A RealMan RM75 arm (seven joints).
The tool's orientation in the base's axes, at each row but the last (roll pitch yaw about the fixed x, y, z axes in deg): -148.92, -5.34, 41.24; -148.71, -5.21, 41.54; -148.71, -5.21, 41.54; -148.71, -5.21, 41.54; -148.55, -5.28, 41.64; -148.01, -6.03, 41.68; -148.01, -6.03, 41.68; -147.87, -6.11, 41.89; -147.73, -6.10, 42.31; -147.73, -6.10, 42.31; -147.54, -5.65, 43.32
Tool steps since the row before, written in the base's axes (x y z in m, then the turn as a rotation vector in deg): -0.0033, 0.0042, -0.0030, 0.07, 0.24, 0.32; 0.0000, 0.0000, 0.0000, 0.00, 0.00, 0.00; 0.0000, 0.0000, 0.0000, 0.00, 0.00, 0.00; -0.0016, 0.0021, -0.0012, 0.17, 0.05, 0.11; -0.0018, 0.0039, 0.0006, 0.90, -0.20, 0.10; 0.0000, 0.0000, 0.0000, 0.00, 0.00, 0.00; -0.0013, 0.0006, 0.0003, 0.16, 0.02, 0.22; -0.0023, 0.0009, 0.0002, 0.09, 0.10, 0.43; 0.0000, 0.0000, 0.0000, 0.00, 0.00, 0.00; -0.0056, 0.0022, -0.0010, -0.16, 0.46, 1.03; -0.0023, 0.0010, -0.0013, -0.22, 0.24, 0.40
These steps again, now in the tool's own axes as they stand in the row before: 0.0000, -0.0030, 0.0053, 0.24, -0.27, -0.19; 0.0000, 0.0000, 0.0000, 0.00, 0.00, 0.00; 0.0000, 0.0000, 0.0000, 0.00, 0.00, 0.00; 0.0001, -0.0016, 0.0024, 0.17, 0.02, -0.12; 0.0013, -0.0038, 0.0017, 0.55, 0.61, -0.43; 0.0000, 0.0000, 0.0000, 0.00, 0.00, 0.00; -0.0005, -0.0013, 0.0004, 0.16, -0.03, -0.22; -0.0011, -0.0020, 0.0009, 0.18, -0.23, -0.34; 0.0000, 0.0000, 0.0000, 0.00, 0.00, 0.00; -0.0028, -0.0042, 0.0035, 0.30, -0.91, -0.61; -0.0011, -0.0013, 0.0022, 0.04, -0.49, -0.16
